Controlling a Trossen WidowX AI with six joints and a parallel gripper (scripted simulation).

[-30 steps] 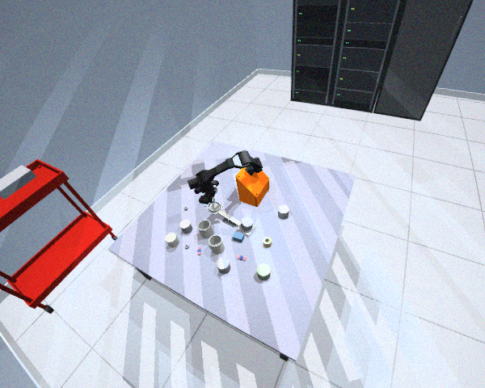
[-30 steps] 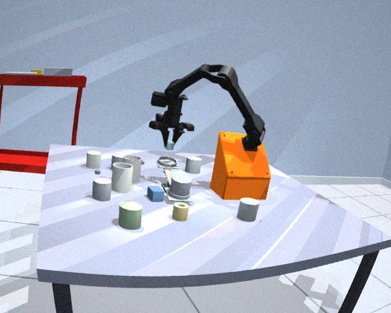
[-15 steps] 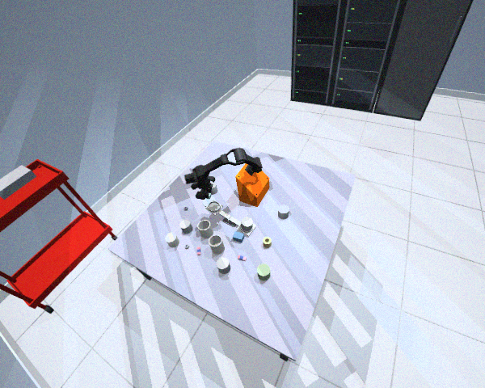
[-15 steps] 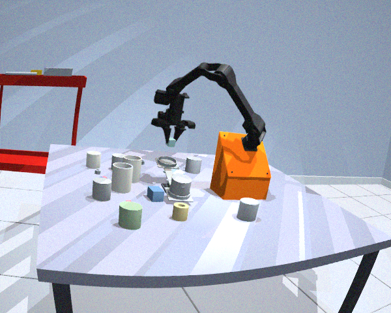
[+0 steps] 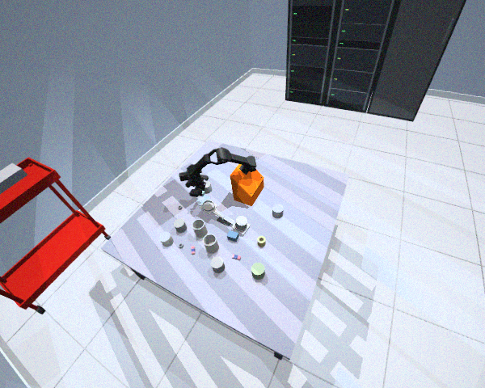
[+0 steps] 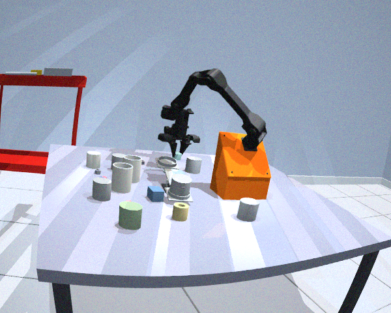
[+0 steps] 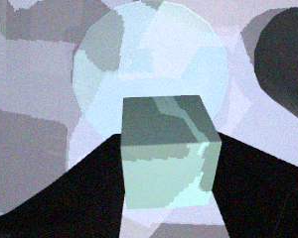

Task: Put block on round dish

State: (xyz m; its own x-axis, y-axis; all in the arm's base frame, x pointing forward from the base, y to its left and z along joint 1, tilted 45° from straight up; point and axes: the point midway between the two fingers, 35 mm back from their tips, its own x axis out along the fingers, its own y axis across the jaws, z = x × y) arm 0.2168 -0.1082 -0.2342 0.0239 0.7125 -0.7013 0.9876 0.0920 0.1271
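Right now the pale round dish is 70 mm below my gripper tip. From my gripper tip the other things lie so: teal block (10 mm above); then small balance (230 mm to the left, 100 mm ahead, 50 mm below); then yellow ring (520 mm to the left, 160 mm ahead, 50 mm below).
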